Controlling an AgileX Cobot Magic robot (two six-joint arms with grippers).
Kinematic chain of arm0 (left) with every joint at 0, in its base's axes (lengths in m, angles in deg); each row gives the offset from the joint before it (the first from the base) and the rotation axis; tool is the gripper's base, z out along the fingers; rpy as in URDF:
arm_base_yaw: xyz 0 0 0.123 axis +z
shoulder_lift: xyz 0 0 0 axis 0.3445 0.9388 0
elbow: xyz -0.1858 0.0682 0.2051 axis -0.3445 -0.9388 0
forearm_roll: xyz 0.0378 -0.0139 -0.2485 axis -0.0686 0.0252 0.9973
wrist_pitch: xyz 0 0 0 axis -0.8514 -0.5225 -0.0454
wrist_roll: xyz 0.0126 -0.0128 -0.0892 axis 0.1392 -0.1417 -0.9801
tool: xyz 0 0 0 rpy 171.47 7.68 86.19
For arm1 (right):
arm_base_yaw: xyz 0 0 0.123 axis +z
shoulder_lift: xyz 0 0 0 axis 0.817 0.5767 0
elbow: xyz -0.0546 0.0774 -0.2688 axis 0.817 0.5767 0
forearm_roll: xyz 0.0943 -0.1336 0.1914 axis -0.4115 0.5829 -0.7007
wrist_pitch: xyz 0 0 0 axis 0.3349 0.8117 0.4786
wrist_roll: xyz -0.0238 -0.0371 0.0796 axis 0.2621 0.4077 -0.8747
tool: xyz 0 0 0 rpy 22.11 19.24 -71.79
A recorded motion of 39 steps. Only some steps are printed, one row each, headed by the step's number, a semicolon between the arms.
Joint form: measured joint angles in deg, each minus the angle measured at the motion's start. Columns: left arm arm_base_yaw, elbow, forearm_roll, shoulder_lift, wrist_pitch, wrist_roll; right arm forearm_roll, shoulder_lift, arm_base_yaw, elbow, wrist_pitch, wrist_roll.
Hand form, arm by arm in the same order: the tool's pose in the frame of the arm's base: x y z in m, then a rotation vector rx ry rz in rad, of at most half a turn. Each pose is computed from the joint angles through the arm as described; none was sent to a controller.
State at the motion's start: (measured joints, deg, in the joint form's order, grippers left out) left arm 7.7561 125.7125 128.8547 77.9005 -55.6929 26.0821; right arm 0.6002 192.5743 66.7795 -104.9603 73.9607 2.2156
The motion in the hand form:
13: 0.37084 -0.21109 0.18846 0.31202 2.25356 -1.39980; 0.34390 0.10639 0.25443 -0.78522 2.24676 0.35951
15: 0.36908 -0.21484 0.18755 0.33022 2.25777 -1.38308; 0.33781 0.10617 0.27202 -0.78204 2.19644 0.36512
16: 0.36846 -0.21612 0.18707 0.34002 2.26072 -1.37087; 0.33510 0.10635 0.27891 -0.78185 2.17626 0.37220
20: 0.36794 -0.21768 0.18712 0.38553 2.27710 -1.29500; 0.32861 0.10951 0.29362 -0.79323 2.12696 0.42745
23: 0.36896 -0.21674 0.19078 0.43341 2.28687 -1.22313; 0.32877 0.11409 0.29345 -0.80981 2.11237 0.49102
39: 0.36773 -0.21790 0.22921 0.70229 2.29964 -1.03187; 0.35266 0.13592 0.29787 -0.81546 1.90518 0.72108
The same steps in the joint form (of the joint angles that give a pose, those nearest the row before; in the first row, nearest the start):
13: -8.18 0.00 3.66 0.04 0.03 4.04; 0.52 -19.05 0.32 0.02 -1.15 1.33
15: -8.86 0.00 3.34 0.03 0.85 4.40; -0.55 -21.63 0.32 -0.24 -0.68 2.05
16: -9.12 0.01 3.01 0.01 1.34 4.56; -1.26 -22.62 0.32 -0.36 -0.33 2.52
20: -9.71 0.34 0.09 -0.39 3.89 4.41; -5.23 -24.43 0.33 -0.88 1.76 5.33
23: -9.85 1.11 -3.80 -1.02 5.77 3.35; -9.31 -23.83 0.35 -1.23 3.71 8.42
39: -10.61 7.71 -25.17 -4.43 4.45 -7.52; -33.66 -17.78 0.40 -5.65 8.46 28.61

